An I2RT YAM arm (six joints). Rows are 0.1 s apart.
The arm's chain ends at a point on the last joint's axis. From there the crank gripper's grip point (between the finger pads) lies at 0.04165 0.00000 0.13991 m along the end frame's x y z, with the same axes.
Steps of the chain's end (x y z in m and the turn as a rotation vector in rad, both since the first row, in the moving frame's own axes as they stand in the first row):
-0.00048, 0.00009, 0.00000, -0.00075, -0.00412, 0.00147
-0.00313, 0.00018, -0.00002, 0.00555, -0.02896, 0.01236
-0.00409, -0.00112, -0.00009, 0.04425, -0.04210, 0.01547
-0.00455, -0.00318, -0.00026, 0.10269, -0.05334, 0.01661
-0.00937, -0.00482, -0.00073, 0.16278, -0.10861, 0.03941
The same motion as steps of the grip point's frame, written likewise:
-0.00106, 0.00026, 0.00017, -0.00075, -0.00412, 0.00147
-0.00720, -0.00011, 0.00113, 0.00555, -0.02896, 0.01236
-0.00997, -0.00675, 0.00142, 0.04425, -0.04210, 0.01547
-0.01194, -0.01700, 0.00106, 0.10269, -0.05334, 0.01661
-0.02429, -0.02648, 0.00123, 0.16278, -0.10861, 0.03941

